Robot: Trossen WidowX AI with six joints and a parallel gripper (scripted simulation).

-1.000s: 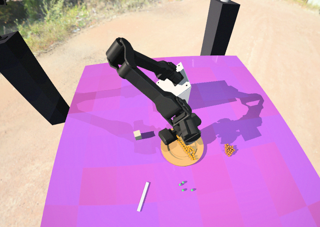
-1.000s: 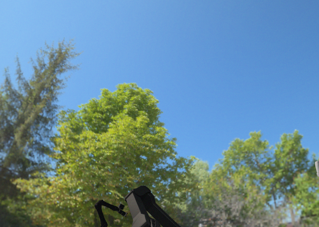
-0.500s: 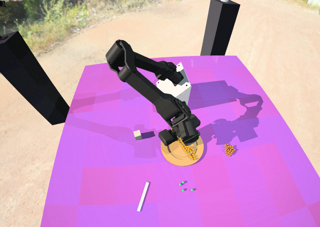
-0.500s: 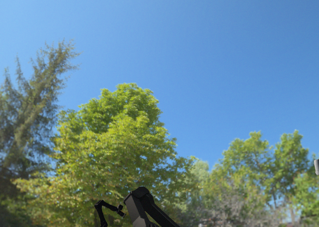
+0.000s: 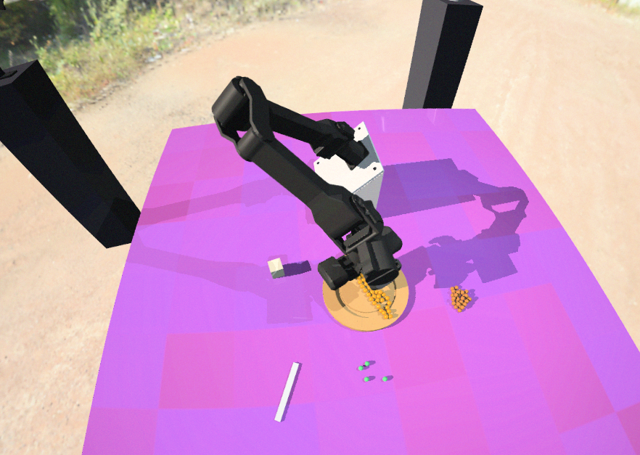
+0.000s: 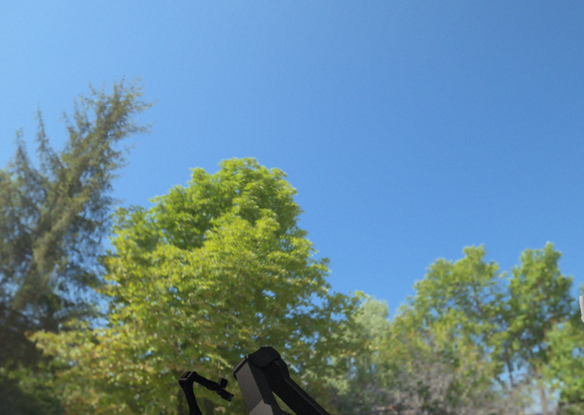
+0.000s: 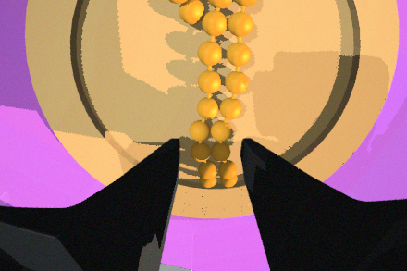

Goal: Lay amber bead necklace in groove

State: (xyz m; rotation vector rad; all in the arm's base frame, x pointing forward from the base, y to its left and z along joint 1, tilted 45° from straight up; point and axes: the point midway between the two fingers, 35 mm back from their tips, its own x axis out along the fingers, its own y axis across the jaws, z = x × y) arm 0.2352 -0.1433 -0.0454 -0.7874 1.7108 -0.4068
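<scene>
My gripper tip is now 4 cm short of the round tan bead board, 1 cm to the right of it and 1 cm above it. Round my gripper tip: small cream cube: 6 cm behind, 18 cm to the right; then white bar: 21 cm ahead, 22 cm to the right, 1 cm below.
</scene>
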